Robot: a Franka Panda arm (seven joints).
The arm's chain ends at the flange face. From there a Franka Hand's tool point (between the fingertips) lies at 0.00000 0.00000 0.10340 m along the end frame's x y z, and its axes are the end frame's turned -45 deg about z.
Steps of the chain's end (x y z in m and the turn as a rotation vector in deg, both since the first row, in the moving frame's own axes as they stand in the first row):
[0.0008, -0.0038, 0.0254, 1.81, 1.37, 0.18]
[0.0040, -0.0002, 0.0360, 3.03, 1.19, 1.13]
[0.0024, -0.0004, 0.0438, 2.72, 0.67, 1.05]
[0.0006, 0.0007, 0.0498, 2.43, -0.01, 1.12]
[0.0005, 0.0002, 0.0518, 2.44, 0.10, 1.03]
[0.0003, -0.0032, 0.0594, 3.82, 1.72, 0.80]
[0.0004, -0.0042, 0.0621, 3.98, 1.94, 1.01]
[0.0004, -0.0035, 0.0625, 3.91, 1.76, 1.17]
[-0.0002, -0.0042, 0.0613, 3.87, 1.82, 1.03]
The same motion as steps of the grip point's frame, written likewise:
[0.0073, -0.0027, 0.0253, 0.31, 2.25, 0.18]
[0.0084, 0.0004, 0.0358, 1.30, 2.98, 1.13]
[0.0063, -0.0012, 0.0437, 1.45, 2.40, 1.05]
[0.0030, -0.0022, 0.0497, 1.73, 1.71, 1.12]
[0.0035, -0.0025, 0.0517, 1.65, 1.80, 1.03]
[0.0096, -0.0047, 0.0591, 1.48, 3.92, 0.80]
[0.0108, -0.0052, 0.0618, 1.44, 4.19, 1.01]
[0.0100, -0.0049, 0.0622, 1.52, 4.01, 1.17]
[0.0101, -0.0057, 0.0610, 1.45, 4.02, 1.03]

